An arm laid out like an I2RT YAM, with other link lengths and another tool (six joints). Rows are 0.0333 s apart.
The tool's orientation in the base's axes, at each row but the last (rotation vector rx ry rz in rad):
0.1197 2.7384 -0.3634
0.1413 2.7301 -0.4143
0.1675 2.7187 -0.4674
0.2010 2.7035 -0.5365
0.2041 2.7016 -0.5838
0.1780 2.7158 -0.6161
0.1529 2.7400 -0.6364
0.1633 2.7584 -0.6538
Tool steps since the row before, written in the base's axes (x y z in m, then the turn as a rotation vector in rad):
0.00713 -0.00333 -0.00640 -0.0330 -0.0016 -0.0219
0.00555 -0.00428 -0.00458 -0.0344 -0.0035 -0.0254
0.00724 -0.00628 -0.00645 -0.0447 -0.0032 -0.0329
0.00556 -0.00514 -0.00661 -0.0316 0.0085 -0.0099
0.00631 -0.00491 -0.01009 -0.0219 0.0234 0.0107
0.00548 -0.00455 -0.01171 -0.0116 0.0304 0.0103
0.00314 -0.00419 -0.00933 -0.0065 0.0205 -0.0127
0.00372 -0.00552 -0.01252 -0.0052 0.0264 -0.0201
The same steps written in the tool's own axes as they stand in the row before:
-0.00432 -0.00077 0.00915 0.0387 -0.0007 0.0084
-0.00358 -0.00201 0.00730 0.0413 -0.0018 0.0116
-0.00454 -0.00268 0.01028 0.0537 -0.0011 0.0145
-0.00288 -0.00131 0.00954 0.0334 0.0046 -0.0054
-0.00226 0.00065 0.01266 0.0176 0.0125 -0.0260
-0.00107 0.00161 0.01357 0.0084 0.0209 -0.0256
0.00003 0.00063 0.01068 0.0110 0.0224 -0.0002
0.00019 0.00101 0.01414 0.0123 0.0310 0.0037

